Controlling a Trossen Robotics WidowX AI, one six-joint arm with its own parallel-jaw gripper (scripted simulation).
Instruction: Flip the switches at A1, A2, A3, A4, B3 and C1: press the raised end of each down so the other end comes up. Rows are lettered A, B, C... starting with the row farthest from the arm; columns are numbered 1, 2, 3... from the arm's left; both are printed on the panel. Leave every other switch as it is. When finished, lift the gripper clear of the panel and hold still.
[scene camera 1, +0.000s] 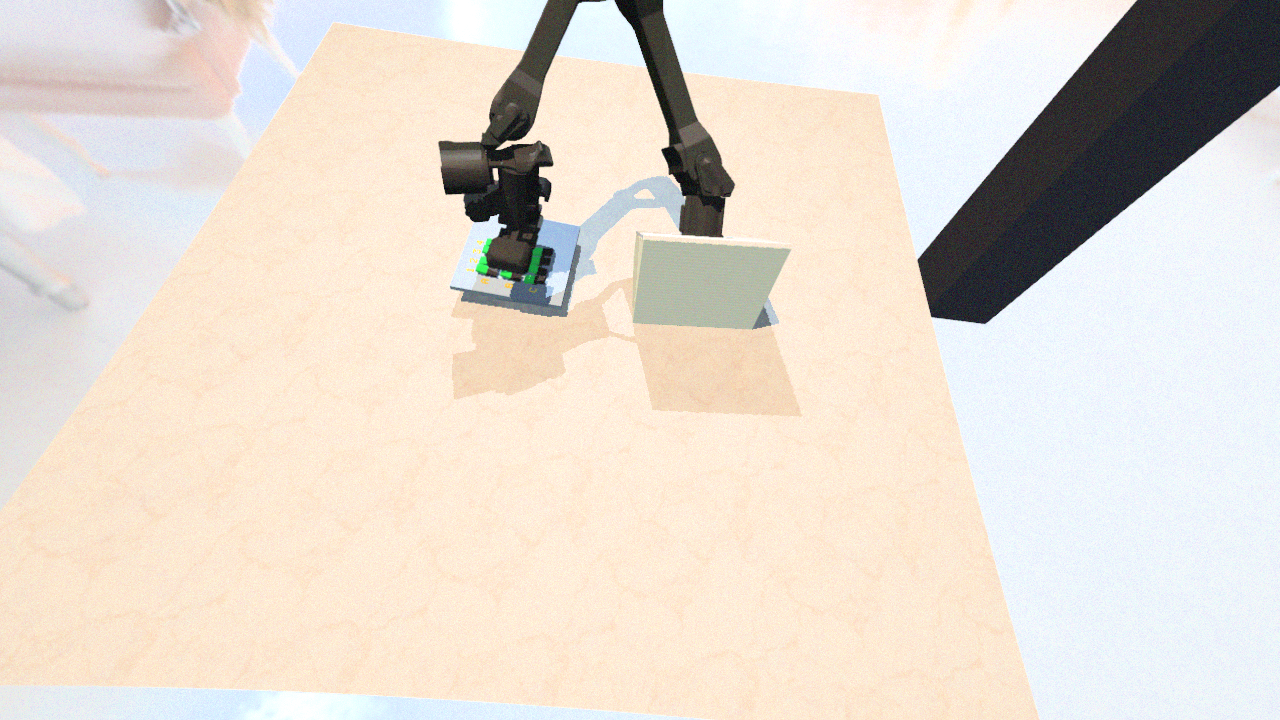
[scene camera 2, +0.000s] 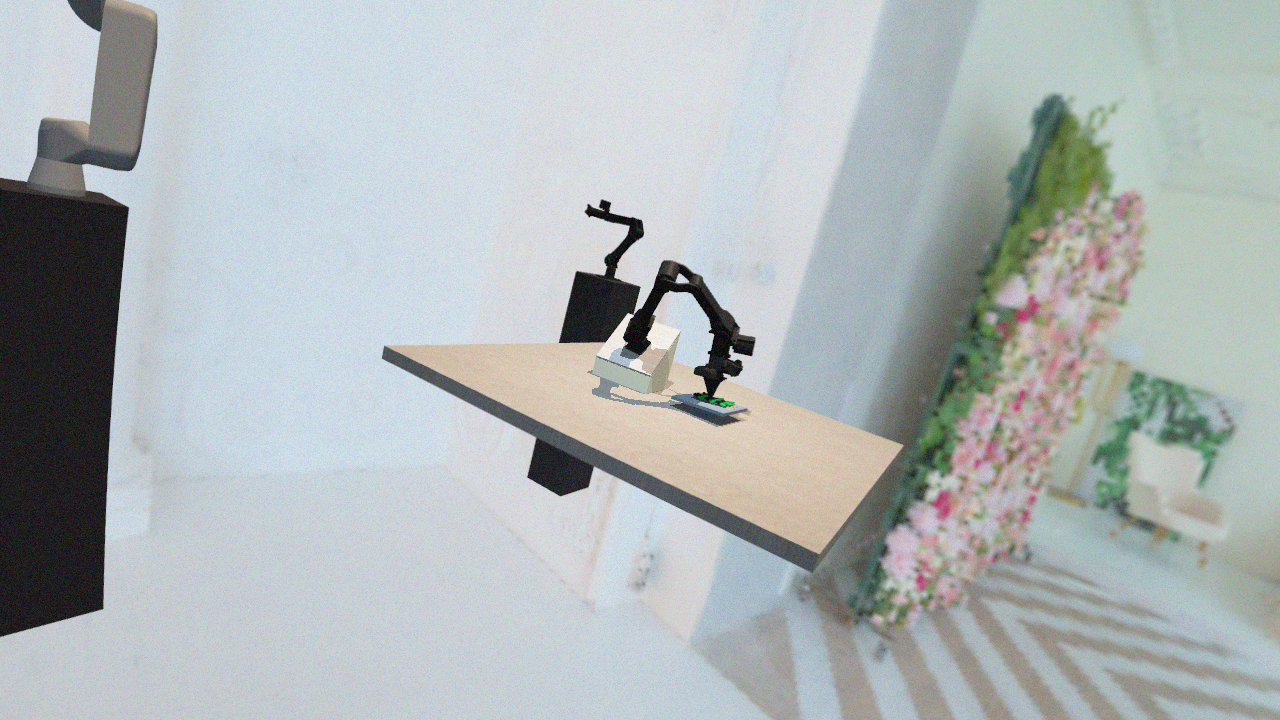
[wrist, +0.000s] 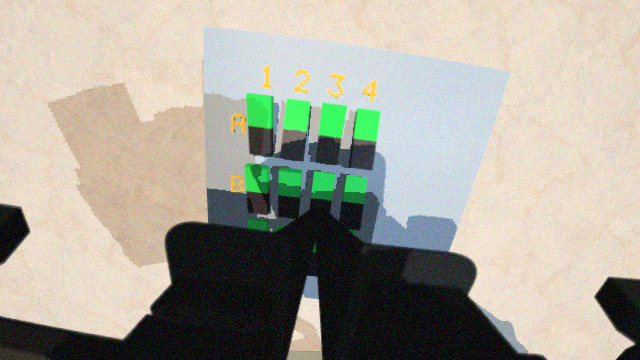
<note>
My gripper (scene camera 1: 522, 256) is shut and holds nothing. I also see a rocker switch (wrist: 259, 107), a rocker switch (wrist: 296, 118), a rocker switch (wrist: 332, 120), a rocker switch (wrist: 365, 134) and a rocker switch (wrist: 323, 182).
My gripper shows as well in scene camera 2 (scene camera 2: 710, 397) and in the wrist view (wrist: 317, 215).
</note>
